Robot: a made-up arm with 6 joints.
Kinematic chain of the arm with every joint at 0, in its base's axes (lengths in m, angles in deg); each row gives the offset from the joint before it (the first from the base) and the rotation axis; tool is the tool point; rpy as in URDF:
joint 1: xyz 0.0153 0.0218 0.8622 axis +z
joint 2: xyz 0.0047 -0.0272 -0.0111 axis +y
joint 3: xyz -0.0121 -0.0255 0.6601 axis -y
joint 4: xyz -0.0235 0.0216 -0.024 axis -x
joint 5: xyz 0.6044 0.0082 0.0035 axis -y
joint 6: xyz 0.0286 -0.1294 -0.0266 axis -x
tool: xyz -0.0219 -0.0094 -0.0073 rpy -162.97 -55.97 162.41
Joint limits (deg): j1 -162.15..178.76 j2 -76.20..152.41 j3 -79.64..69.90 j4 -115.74..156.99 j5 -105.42..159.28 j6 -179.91..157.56
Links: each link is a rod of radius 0.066 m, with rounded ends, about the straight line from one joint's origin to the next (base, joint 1, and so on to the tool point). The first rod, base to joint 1, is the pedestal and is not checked.
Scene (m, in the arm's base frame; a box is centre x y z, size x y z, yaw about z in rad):
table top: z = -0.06
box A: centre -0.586 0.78 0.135 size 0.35 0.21 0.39 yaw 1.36
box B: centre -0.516 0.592 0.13 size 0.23 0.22 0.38 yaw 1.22
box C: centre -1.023 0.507 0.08 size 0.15 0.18 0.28 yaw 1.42
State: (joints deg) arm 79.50 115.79 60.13 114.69 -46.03 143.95
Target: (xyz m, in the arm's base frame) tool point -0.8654 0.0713 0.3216
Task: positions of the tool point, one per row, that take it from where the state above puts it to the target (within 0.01 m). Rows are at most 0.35 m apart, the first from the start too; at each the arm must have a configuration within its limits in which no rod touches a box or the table.
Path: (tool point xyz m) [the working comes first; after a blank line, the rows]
Joints at the target: 174.33 90.45 15.23 131.09 -49.02 144.03
Straight joint move there: touches box A, box B.

1: -0.0254 1.1147 0.3147
2: -0.2719 1.1442 0.4911
3: -0.5191 1.0903 0.6748
4: -0.7376 0.9578 0.8609
5: -0.8817 0.7561 0.6998
6: -0.9521 0.5225 0.5527
7: -0.9444 0.2854 0.4250
8: -0.8654 0.0714 0.3216

